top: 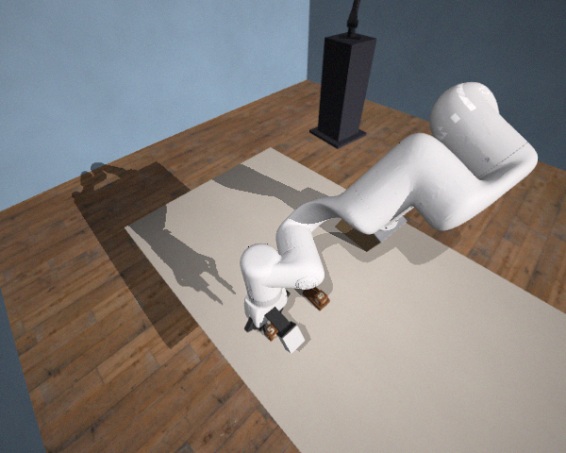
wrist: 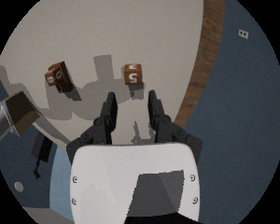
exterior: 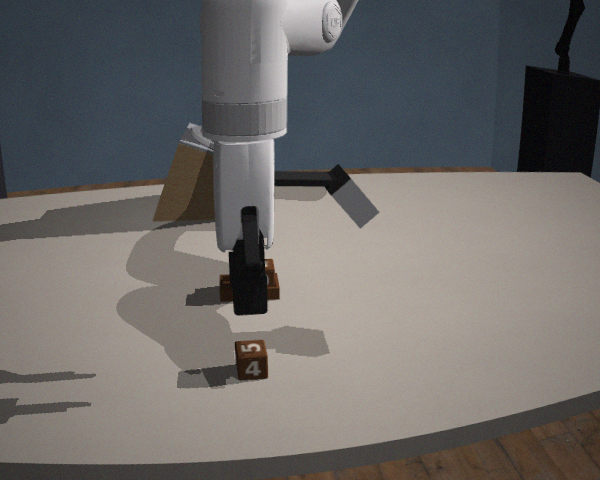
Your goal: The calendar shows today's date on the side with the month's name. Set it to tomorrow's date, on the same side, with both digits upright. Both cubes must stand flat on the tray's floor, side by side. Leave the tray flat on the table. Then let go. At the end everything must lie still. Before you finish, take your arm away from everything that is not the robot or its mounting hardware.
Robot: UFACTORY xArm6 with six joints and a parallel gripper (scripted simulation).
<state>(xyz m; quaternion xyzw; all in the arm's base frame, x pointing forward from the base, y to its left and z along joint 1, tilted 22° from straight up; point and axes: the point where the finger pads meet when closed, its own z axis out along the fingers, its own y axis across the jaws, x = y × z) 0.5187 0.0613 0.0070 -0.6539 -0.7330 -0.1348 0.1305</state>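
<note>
Now: hand 9 cm above the brown digit cube. The rest, counted from my hand: brown cube: 18 cm behind, 1 cm to the left, 8 cm below; then brown calendar tray: 18 cm behind, 10 cm below.
</note>
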